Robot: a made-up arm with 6 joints.
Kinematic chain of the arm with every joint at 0, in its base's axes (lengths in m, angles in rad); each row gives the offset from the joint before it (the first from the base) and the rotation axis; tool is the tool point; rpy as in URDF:
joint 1: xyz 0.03 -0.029 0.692 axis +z
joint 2: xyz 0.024 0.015 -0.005 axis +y
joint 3: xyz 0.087 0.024 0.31 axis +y
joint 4: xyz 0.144 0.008 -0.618 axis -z
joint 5: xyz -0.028 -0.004 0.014 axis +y
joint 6: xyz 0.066 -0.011 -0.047 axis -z
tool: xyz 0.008 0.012 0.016 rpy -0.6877 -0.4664 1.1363
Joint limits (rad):
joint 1: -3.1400..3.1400
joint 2: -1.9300..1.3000
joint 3: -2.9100..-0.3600
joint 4: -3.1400..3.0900
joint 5: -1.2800..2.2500
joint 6: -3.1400..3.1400
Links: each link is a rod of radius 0.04 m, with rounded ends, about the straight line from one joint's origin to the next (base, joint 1, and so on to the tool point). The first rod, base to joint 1, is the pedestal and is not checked.
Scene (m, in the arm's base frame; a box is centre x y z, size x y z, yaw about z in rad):
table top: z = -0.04
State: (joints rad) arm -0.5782 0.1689 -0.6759 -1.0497 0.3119 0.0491
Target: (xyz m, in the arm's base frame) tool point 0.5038 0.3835 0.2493
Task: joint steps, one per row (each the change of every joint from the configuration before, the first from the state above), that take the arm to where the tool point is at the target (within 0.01 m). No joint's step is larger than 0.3 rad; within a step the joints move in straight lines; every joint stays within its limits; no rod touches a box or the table.
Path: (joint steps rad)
1: 0.2945 0.1519 -0.0876 -0.0021 0.0082 0.0091
2: 0.2944 0.1519 -0.0875 -0.0020 0.0082 0.0091
3: 0.2945 0.1520 -0.0876 -0.0021 0.0083 0.0092
4: 0.2944 0.1519 -0.0876 -0.0021 0.0082 0.0091

